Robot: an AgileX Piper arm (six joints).
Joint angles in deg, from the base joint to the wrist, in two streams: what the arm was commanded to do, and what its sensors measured. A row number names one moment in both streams.
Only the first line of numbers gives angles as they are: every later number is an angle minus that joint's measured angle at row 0.
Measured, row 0:
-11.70 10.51 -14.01 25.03 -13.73 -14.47
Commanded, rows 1 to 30:
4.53 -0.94 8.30 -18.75 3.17 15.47
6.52 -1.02 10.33 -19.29 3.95 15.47
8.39 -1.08 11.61 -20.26 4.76 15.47
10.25 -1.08 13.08 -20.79 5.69 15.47
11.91 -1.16 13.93 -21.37 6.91 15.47
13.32 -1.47 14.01 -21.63 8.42 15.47
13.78 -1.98 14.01 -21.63 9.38 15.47
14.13 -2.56 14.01 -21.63 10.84 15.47
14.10 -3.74 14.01 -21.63 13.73 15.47
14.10 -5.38 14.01 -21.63 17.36 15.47
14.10 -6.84 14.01 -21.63 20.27 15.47
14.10 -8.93 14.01 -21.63 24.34 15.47
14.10 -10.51 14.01 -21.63 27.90 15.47
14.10 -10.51 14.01 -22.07 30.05 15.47
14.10 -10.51 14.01 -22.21 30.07 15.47
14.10 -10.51 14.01 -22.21 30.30 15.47
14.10 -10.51 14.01 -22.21 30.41 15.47
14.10 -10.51 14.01 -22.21 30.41 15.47
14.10 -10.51 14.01 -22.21 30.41 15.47
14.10 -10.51 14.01 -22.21 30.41 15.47
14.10 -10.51 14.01 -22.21 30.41 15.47
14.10 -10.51 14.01 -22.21 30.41 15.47
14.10 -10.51 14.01 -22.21 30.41 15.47
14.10 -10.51 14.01 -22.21 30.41 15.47
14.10 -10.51 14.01 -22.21 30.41 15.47
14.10 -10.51 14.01 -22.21 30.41 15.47
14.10 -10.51 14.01 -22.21 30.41 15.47
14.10 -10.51 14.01 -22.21 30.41 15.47
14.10 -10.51 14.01 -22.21 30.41 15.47
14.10 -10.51 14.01 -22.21 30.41 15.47
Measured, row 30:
13.91 -10.32 13.81 -21.62 30.26 15.19
